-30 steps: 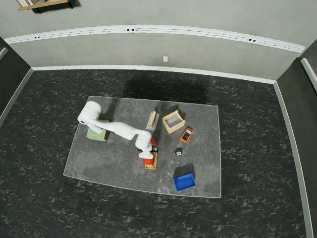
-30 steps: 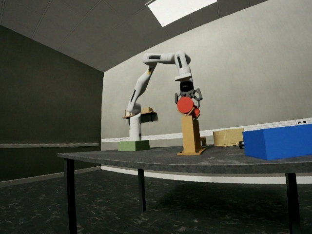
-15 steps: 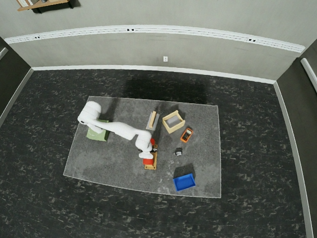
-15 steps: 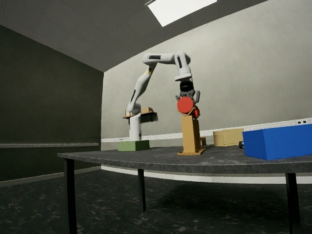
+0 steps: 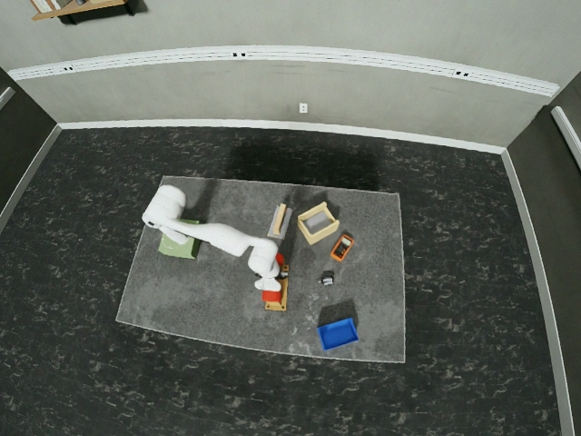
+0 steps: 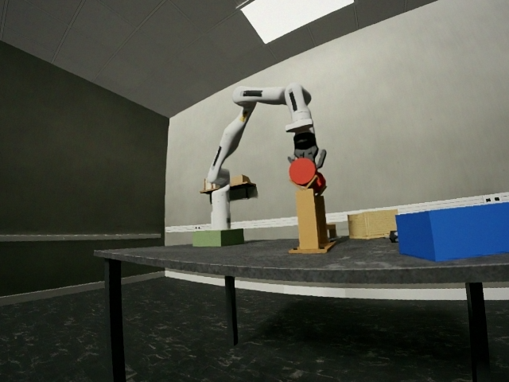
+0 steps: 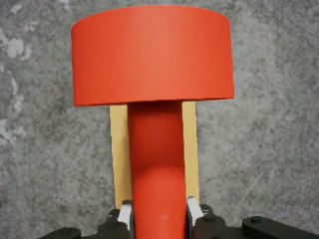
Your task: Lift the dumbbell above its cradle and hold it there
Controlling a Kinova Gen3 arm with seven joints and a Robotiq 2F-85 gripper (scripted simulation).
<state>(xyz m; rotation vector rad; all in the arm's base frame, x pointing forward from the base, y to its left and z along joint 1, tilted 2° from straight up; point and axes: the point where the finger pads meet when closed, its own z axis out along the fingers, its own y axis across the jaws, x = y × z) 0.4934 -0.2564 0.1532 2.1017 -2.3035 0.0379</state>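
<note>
My hand is 13 cm above the tan wooden cradle. Also, from my hand: red dumbbell: right at my hand; dark object: 24 cm ahead, 2 cm to the left, 21 cm below.
</note>
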